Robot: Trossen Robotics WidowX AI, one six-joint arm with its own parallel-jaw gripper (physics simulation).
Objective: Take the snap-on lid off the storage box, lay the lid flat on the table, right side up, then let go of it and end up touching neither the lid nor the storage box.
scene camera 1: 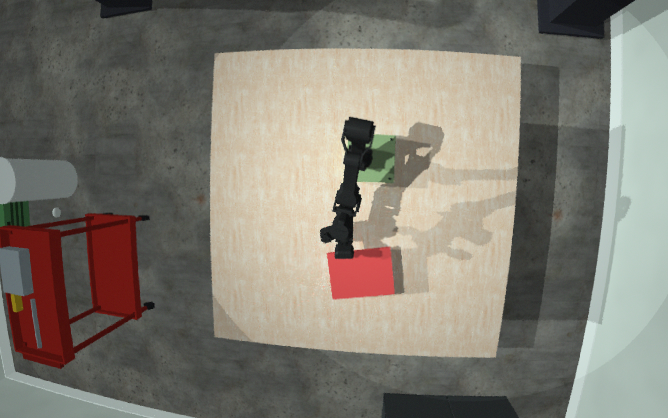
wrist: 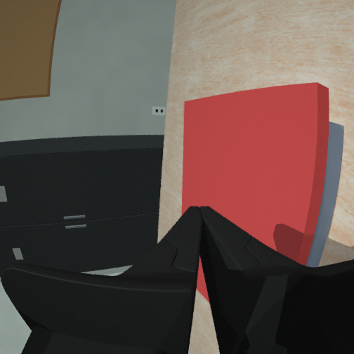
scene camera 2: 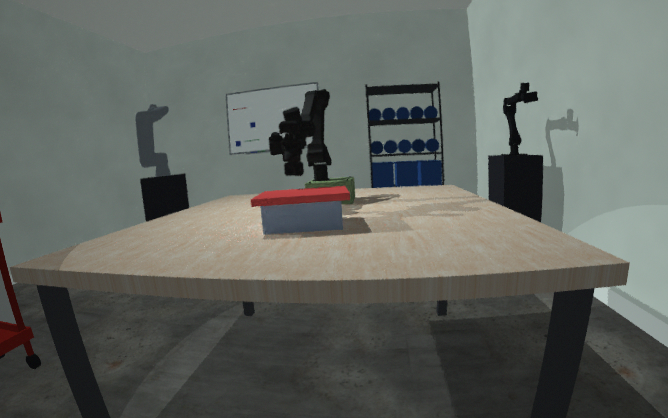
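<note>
The storage box [scene camera 2: 302, 218] [wrist: 333, 165] is blue-grey and stands upright on the table [scene camera 1: 260, 200] [scene camera 2: 175, 250]. Its red lid [scene camera 1: 362, 275] [scene camera 2: 300, 196] [wrist: 250, 160] lies flat on top of the box, right side up, with its rim overhanging the box walls. My gripper [scene camera 1: 344, 255] [scene camera 2: 294, 172] [wrist: 198, 215] is shut and empty, its fingertips together. It is above the level of the lid, near the lid edge that faces the arm's base. Part of the lid is hidden behind the fingers in the wrist view.
A green block [scene camera 1: 375, 175] [scene camera 2: 346, 191] stands at the arm's base, behind the box in the second scene view. A red cart [scene camera 1: 60, 295] stands on the floor to the left of the table. A dark cabinet [wrist: 80, 190] stands beyond the table's edge in the wrist view.
</note>
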